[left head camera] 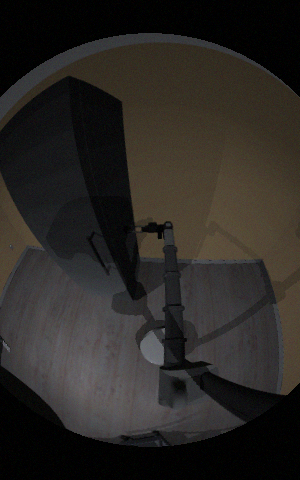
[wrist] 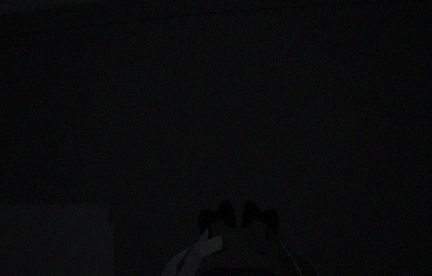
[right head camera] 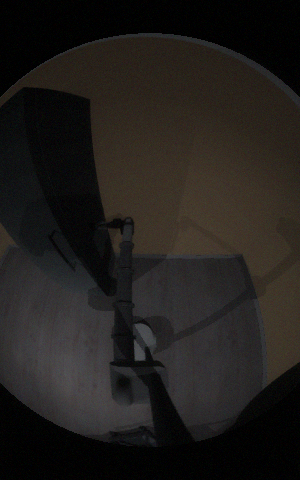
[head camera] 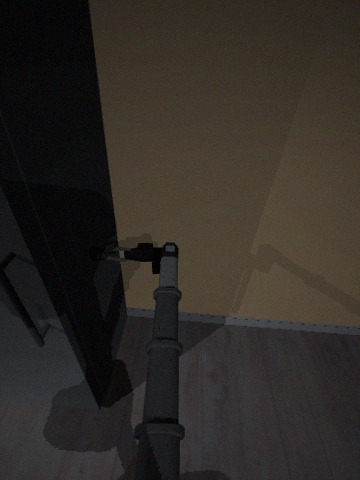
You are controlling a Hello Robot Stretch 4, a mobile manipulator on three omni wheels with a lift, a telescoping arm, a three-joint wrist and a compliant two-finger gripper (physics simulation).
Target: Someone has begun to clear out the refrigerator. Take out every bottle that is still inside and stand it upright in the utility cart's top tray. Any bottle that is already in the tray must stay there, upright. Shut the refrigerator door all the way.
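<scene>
The dark refrigerator (head camera: 50, 125) (left head camera: 102, 150) (right head camera: 65, 150) stands at the left in the head views, its side panel facing the arm. Its door, with a bar handle (head camera: 22, 309) (left head camera: 99, 256) (right head camera: 63, 252), looks shut, with a thin seam along the side; the interior is hidden. My gripper (head camera: 98, 253) (left head camera: 127, 229) (right head camera: 100, 225) (wrist: 237, 217) points left at the side panel, behind the front edge. Its fingertips are almost together with nothing seen between them. Contact with the panel cannot be told in the dark. No bottle shows, and the utility cart cannot be made out.
A tan wall (head camera: 200, 150) (left head camera: 175, 125) (right head camera: 150, 150) rises behind the arm, with a pale skirting at its foot. The wood floor (head camera: 260, 390) (left head camera: 75, 320) lies below. A dark frame-like object (left head camera: 145, 439) (right head camera: 132, 436) shows partly at the bottom edge.
</scene>
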